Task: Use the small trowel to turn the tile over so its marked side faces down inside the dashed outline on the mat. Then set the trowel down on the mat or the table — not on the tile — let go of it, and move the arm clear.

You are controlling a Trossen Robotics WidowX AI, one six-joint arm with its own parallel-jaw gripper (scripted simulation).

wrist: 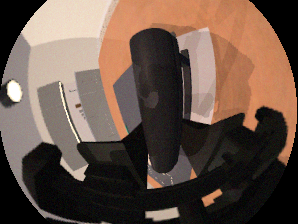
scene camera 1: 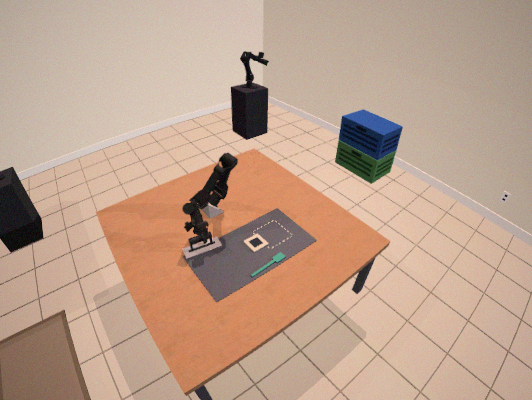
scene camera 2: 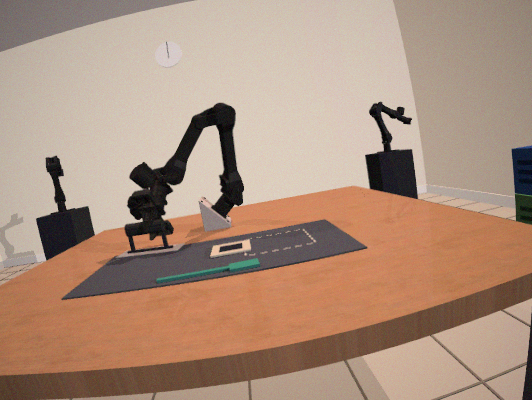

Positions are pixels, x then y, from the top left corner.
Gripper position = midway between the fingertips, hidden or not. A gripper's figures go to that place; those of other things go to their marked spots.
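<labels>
My gripper [wrist: 158, 120] is 100 mm from the lens; a mat [wrist: 125, 90] is 260 mm from the lens.
</labels>
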